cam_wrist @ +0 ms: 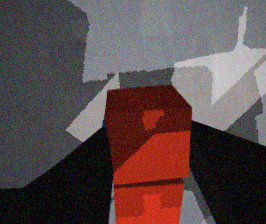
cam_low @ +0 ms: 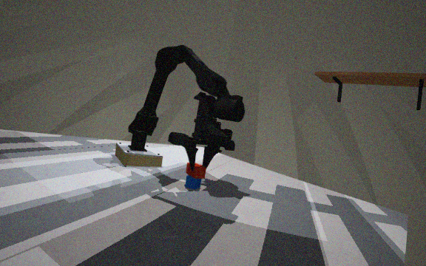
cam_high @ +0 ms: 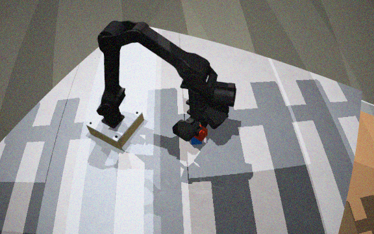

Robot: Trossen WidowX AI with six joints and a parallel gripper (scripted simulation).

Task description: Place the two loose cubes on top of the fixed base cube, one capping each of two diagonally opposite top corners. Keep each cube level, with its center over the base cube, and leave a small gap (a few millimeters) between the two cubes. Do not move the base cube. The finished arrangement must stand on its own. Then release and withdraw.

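My gripper tip is right at the red cube. The rest, counted from my gripper tip: blue cube: 2 cm behind, 4 cm below.
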